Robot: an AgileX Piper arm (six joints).
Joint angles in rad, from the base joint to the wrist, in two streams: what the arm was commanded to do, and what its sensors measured. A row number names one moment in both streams.
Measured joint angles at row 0:
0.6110, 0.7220, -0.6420, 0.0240, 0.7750, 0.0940
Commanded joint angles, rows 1 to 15:
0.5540, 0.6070, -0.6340, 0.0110, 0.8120, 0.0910
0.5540, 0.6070, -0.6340, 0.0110, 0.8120, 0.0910
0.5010, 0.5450, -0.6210, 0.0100, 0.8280, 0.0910
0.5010, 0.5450, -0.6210, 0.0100, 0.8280, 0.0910
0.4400, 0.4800, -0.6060, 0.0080, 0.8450, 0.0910
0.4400, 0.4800, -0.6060, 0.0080, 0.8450, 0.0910
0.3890, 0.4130, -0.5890, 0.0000, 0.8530, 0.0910
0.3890, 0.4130, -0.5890, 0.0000, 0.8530, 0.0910
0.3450, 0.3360, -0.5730, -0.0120, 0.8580, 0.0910
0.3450, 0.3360, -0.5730, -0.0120, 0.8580, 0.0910
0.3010, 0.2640, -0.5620, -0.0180, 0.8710, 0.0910
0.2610, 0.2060, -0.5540, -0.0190, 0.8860, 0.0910
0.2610, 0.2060, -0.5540, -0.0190, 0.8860, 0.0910
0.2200, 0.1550, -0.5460, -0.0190, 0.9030, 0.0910
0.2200, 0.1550, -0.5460, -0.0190, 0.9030, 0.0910
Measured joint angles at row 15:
0.2720, 0.2210, -0.5580, -0.0100, 0.8750, 0.0940
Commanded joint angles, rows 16 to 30:
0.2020, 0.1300, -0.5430, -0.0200, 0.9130, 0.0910
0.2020, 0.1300, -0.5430, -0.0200, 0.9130, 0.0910
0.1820, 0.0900, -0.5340, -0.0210, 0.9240, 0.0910
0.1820, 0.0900, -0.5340, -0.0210, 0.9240, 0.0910
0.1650, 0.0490, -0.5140, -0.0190, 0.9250, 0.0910
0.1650, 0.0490, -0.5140, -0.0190, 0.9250, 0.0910
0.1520, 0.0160, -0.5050, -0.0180, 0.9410, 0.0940
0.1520, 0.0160, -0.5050, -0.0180, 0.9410, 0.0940
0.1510, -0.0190, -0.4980, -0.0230, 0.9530, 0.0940
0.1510, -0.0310, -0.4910, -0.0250, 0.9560, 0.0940
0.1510, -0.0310, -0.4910, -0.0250, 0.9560, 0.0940
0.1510, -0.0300, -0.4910, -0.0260, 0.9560, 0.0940
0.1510, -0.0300, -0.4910, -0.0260, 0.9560, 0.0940
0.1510, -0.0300, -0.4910, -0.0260, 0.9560, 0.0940
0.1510, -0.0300, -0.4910, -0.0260, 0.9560, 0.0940
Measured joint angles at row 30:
0.1560, -0.0030, -0.4950, -0.0170, 0.9590, 0.0940
